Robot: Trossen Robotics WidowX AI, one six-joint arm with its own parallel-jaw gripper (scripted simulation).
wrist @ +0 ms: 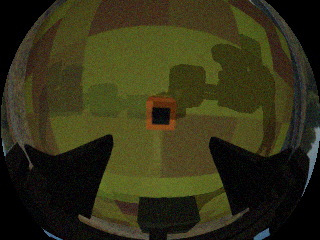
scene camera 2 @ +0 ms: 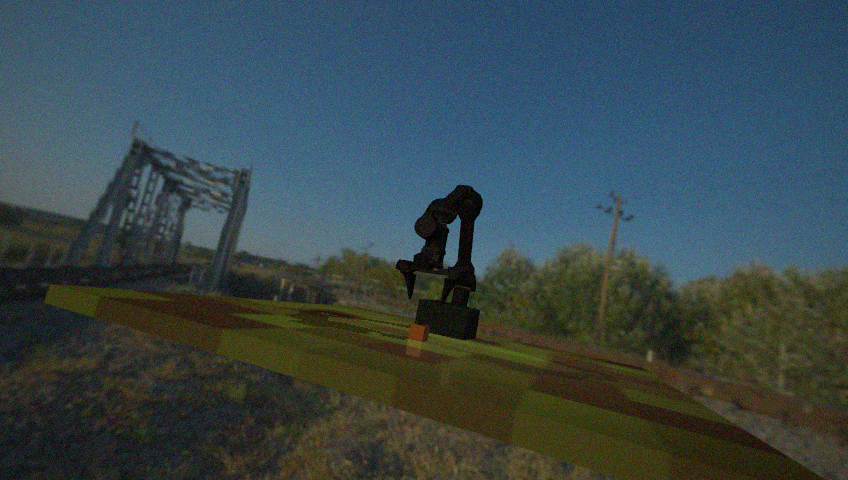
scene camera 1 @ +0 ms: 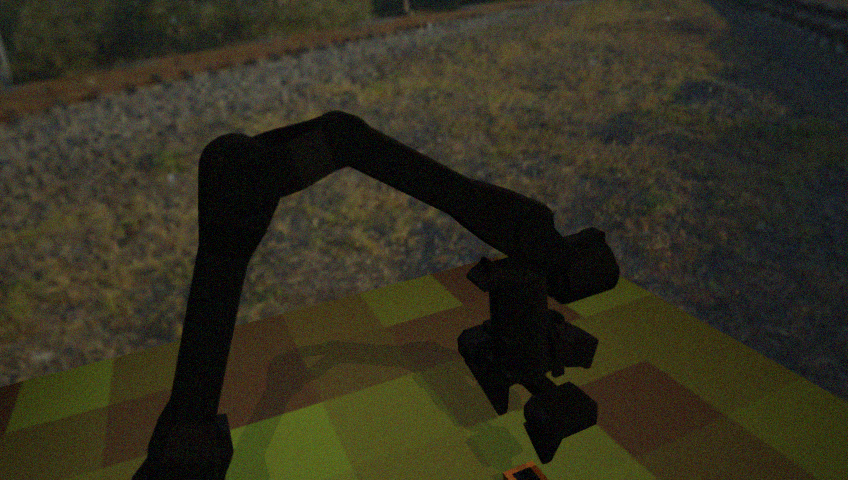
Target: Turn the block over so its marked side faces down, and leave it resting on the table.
Observation:
My gripper (scene camera 1: 523, 436) is open and holds nothing.
My gripper shows as well in the wrist view (wrist: 162, 141) and in scene camera 2 (scene camera 2: 425, 301).

